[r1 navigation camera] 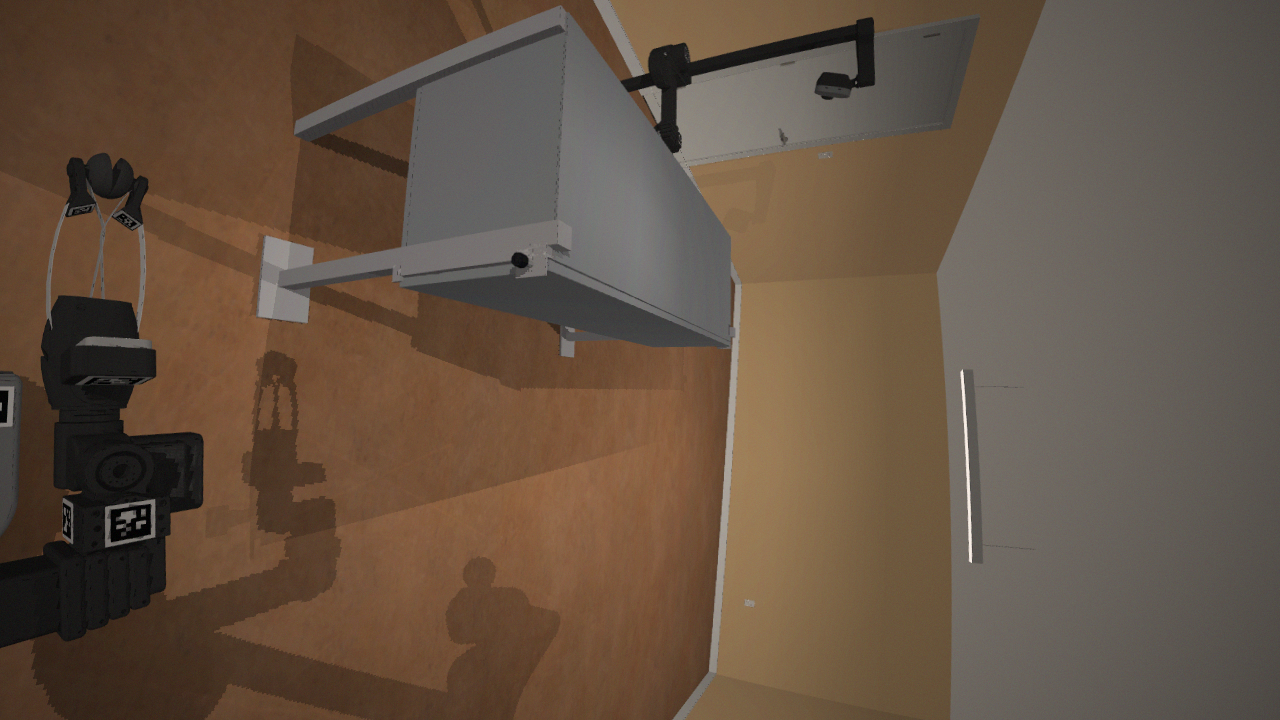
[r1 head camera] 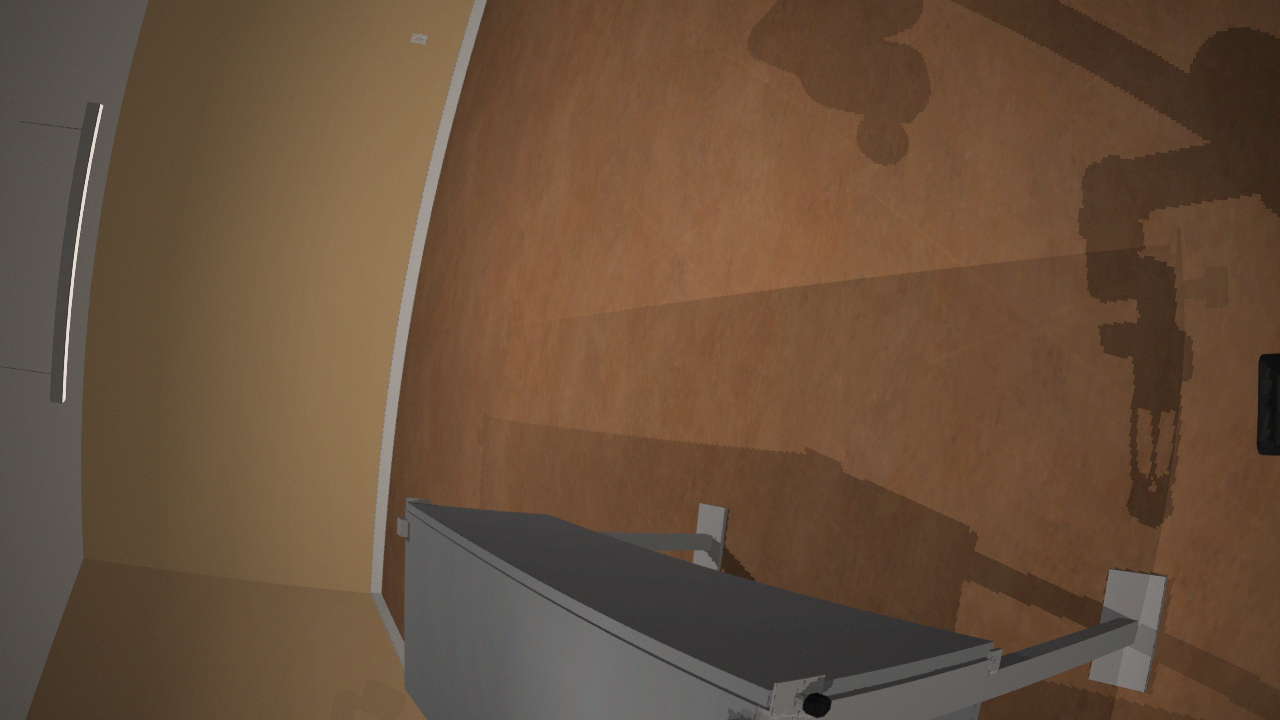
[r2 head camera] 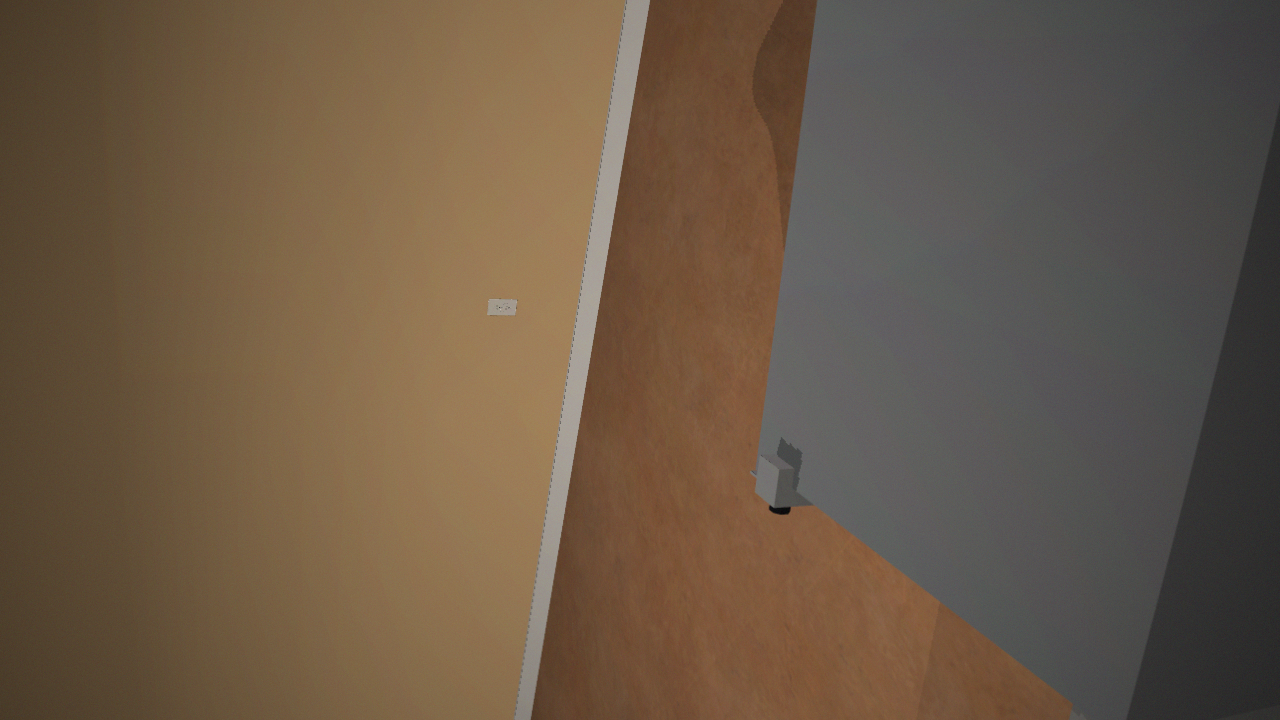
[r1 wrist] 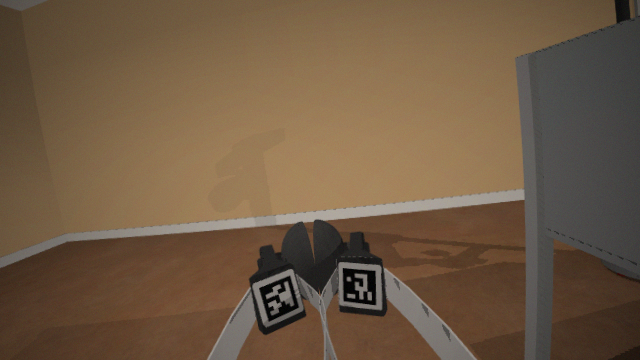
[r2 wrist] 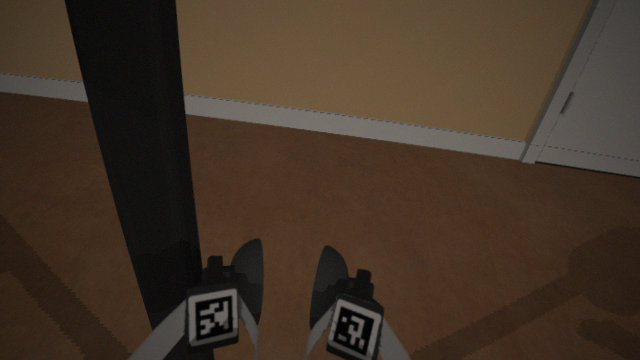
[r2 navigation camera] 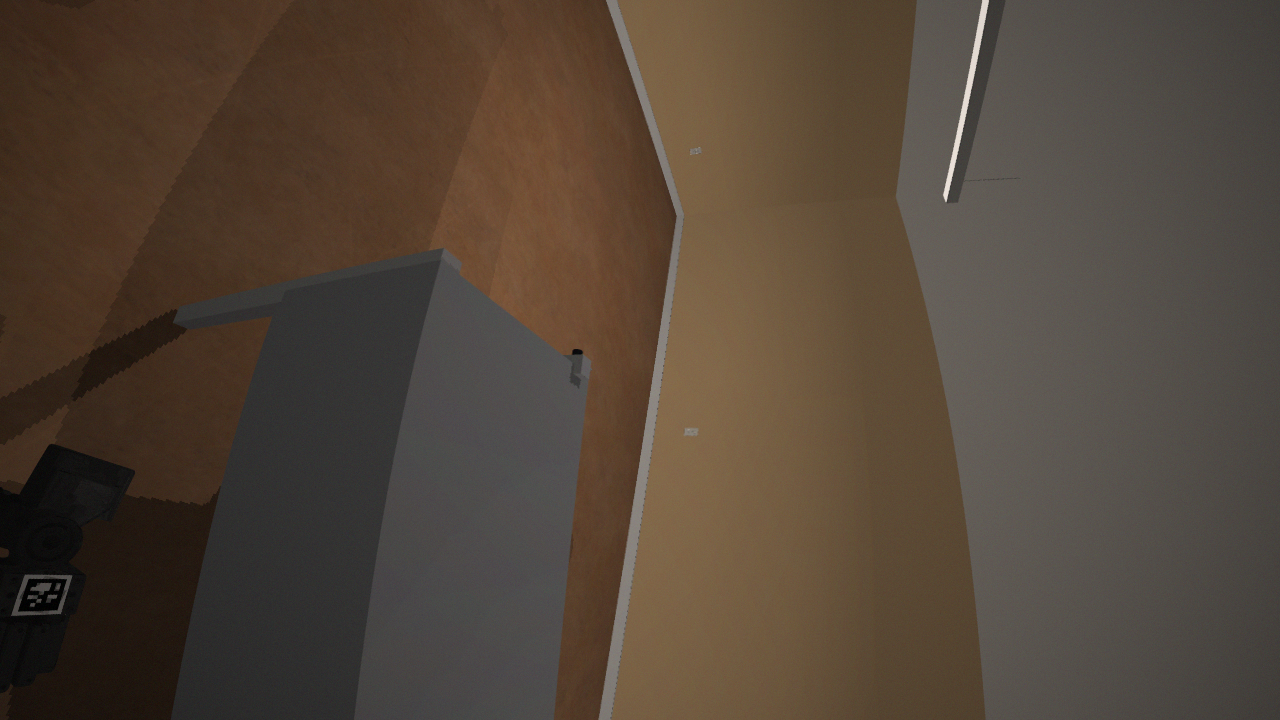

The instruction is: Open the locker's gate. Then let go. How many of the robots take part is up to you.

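Observation:
The grey locker stands on legs; its body shows in the r1 head view (r1 head camera: pixel 501 626), r1 navigation view (r1 navigation camera: pixel 483 170), r1 wrist view (r1 wrist: pixel 590 140), r2 head view (r2 head camera: pixel 984 313) and r2 navigation view (r2 navigation camera: pixel 474 447). Its dark gate (r1 head camera: pixel 698 608) (r1 navigation camera: pixel 554 295) lies close along the front; I cannot tell whether it is slightly ajar. A black knob (r1 head camera: pixel 816 704) (r1 navigation camera: pixel 520 259) (r2 head camera: pixel 779 510) (r2 navigation camera: pixel 577 351) is at the upper corner. The r1 gripper (r1 navigation camera: pixel 109 176) (r1 wrist: pixel 311 255) is shut and empty, apart from the locker and the knob. The r2 gripper (r2 wrist: pixel 286 285) is open and empty.
The r2 robot's mast and head camera (r1 navigation camera: pixel 834 85) stand on the locker's other side, before a white door (r1 navigation camera: pixel 751 107). Long feet (r1 head camera: pixel 1127 626) (r1 navigation camera: pixel 284 279) stick out under the locker. A dark pole (r2 wrist: pixel 150 150) stands close left of r2's fingers. Walls surround the floor.

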